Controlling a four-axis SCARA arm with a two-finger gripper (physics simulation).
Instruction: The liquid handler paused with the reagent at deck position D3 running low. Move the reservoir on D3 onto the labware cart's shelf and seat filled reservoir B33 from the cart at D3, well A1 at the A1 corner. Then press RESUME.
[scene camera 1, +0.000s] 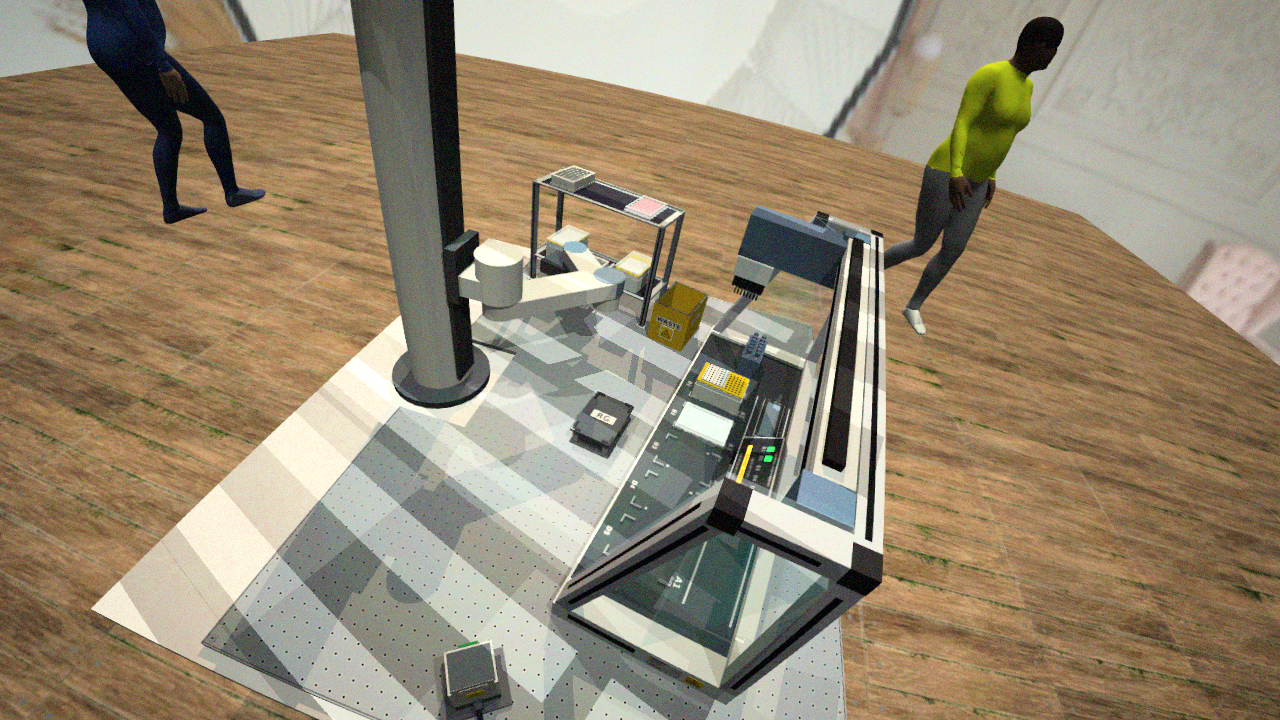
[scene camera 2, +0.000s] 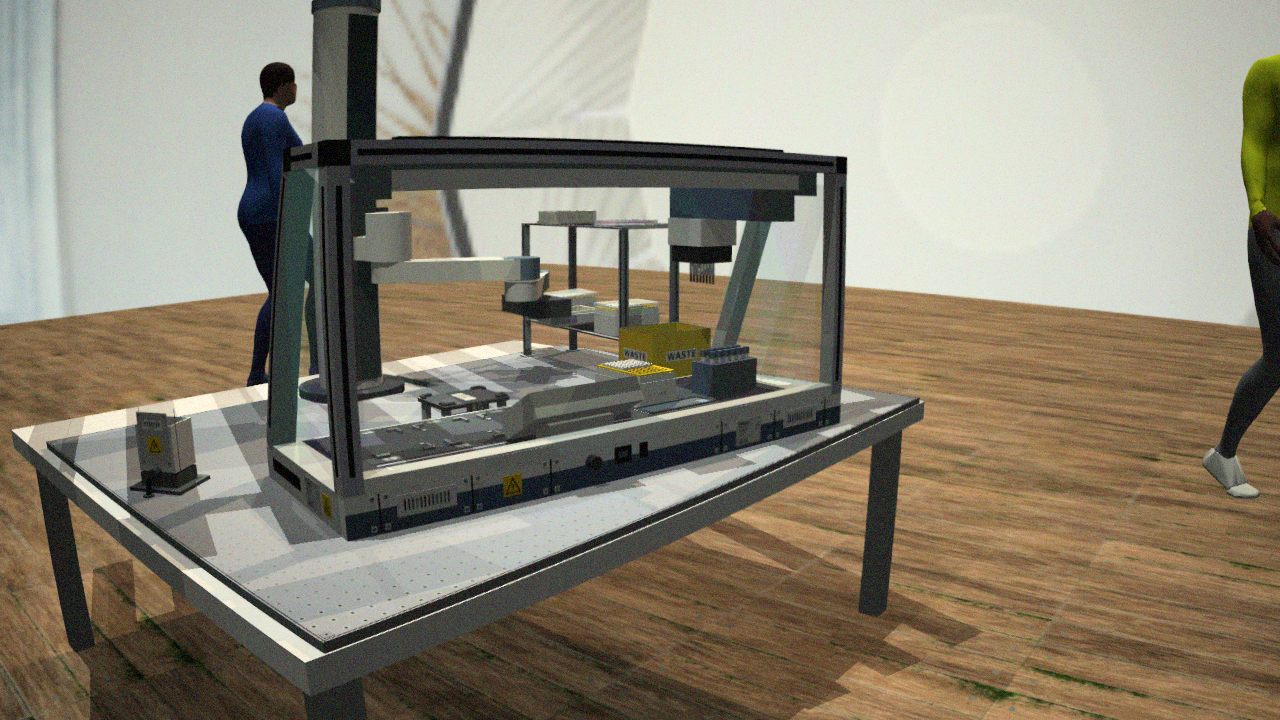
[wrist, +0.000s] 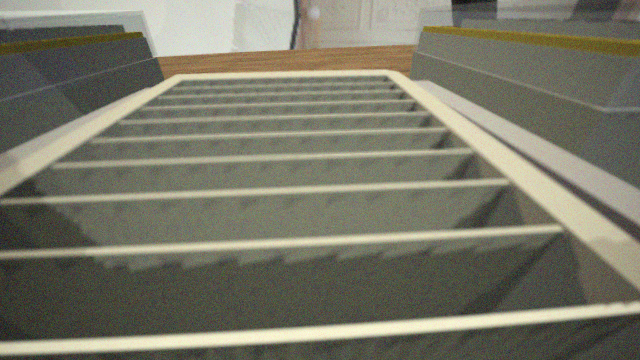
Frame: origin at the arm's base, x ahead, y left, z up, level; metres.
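Seen in the pictures: gripper, fingertip midpoint: (scene camera 1: 599, 260) (wrist: 291, 106); arm's base, origin of the base link: (scene camera 1: 442, 374).
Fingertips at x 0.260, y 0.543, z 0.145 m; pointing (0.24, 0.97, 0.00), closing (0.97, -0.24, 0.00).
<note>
Pixels of each thing's middle, then the offset from my fingertips to it. "spot": a spot on its surface instead. Level surfaces: height alone.
- labware cart, surface spot: (scene camera 1: 535, 228) spot: 0.223 m back, 0.013 m right, 0.062 m up
- pale reservoir, body centre: (scene camera 2: 566, 217) (scene camera 1: 573, 178) 0.128 m back, 0.044 m left, 0.233 m up
- liquid handler's deck, its level: 0.082 m down
- status panel, surface spot: (scene camera 1: 759, 461) spot: 0.564 m ahead, 0.642 m right, 0.012 m down
- pink plate, body centre: (scene camera 1: 646, 207) 0.125 m ahead, 0.018 m right, 0.225 m up
- yellow waste bin, body centre: (scene camera 2: 664, 358) (scene camera 1: 677, 315) 0.298 m ahead, 0.095 m right, 0.065 m down
My gripper (scene camera 2: 563, 311) (wrist: 291, 106) is shut on a pale reservoir (scene camera 2: 583, 314) (wrist: 280, 215) with several cross channels. The channels look dark; no liquid surface is plain. It hangs or rests low between two tip boxes, over the lower shelf of the labware cart (scene camera 1: 535, 228) (scene camera 2: 623, 277); contact with the shelf cannot be made out. In scene camera 1 the arm hides the fingers. Another pale reservoir (scene camera 1: 572, 177) (scene camera 2: 567, 216) sits on the cart's top shelf. The liquid handler's deck (scene camera 1: 617, 519) shows bare corner marks. A status panel (scene camera 1: 759, 461) shows green lights; RESUME is not legible.
Yellow-edged tip boxes (scene camera 1: 567, 237) (scene camera 1: 633, 265) flank the reservoir. A pink plate (scene camera 1: 646, 206) lies on the top shelf. A yellow waste bin (scene camera 1: 677, 317) (scene camera 2: 664, 349) stands beside the cart. A dark RG stand (scene camera 1: 602, 420) is on the table. Two people stand beyond it.
</note>
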